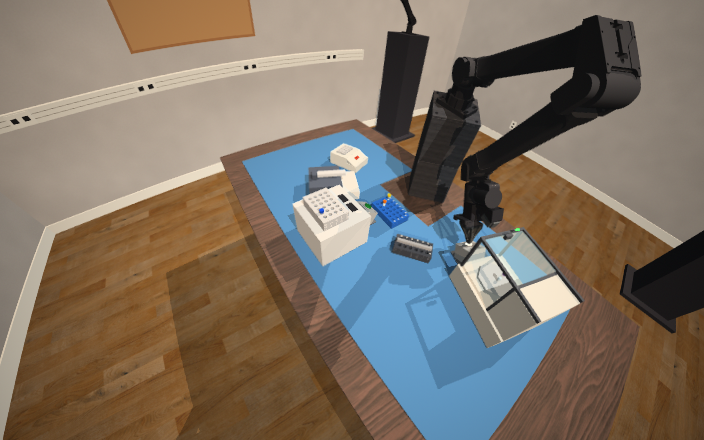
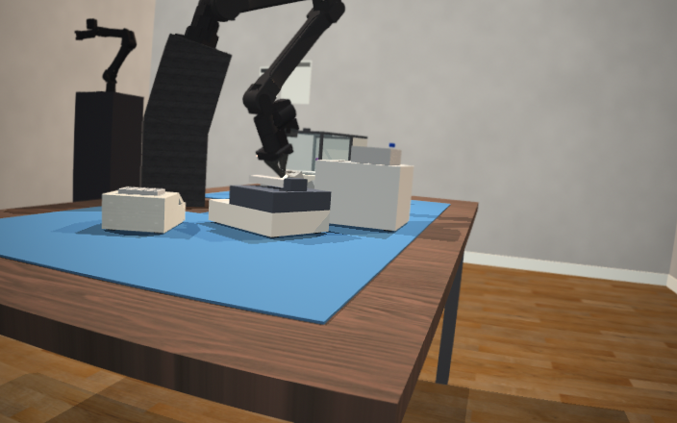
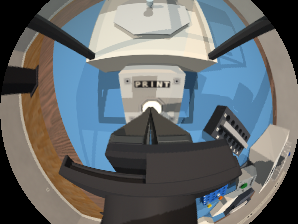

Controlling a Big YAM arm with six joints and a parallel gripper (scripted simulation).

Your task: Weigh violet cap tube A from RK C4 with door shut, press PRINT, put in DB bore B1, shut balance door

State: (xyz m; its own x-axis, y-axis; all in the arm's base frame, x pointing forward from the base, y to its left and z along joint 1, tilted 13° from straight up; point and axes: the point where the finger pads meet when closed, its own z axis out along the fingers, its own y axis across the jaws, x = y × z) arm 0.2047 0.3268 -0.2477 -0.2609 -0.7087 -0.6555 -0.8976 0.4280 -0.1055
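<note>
Now: the round white print key 10 mm to the left of my hand and 10 mm below it. Round my hand: balance door (140 mm above, 110 mm to the left, 50 mm ahead); blue rack RK (300 mm to the right, 80 mm ahead, 60 mm below); dark magnet block (140 mm ahead, 120 mm to the right, 50 mm below).
</note>
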